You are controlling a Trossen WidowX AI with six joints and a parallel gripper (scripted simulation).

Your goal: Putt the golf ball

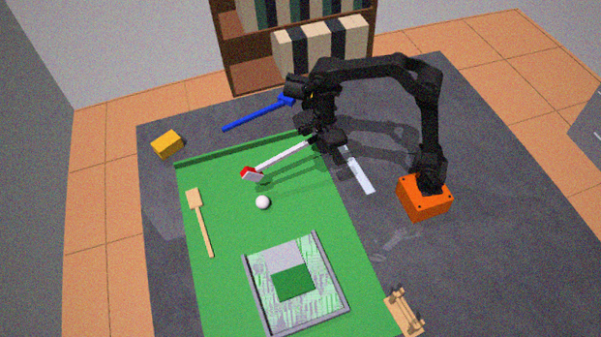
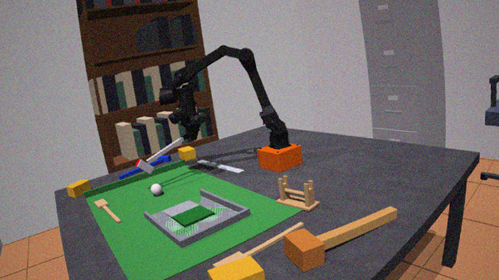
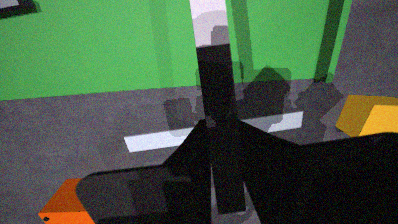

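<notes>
The red putter is 12 cm ahead of my gripper tip and 3 cm to the left of it. The rest, counted from my gripper tip: blue putter (30 cm to the right, 18 cm ahead, 13 cm below); then green mat (22 cm to the left, 20 cm ahead, 14 cm below); then white golf ball (21 cm ahead, 12 cm below, 10 cm to the left).
</notes>
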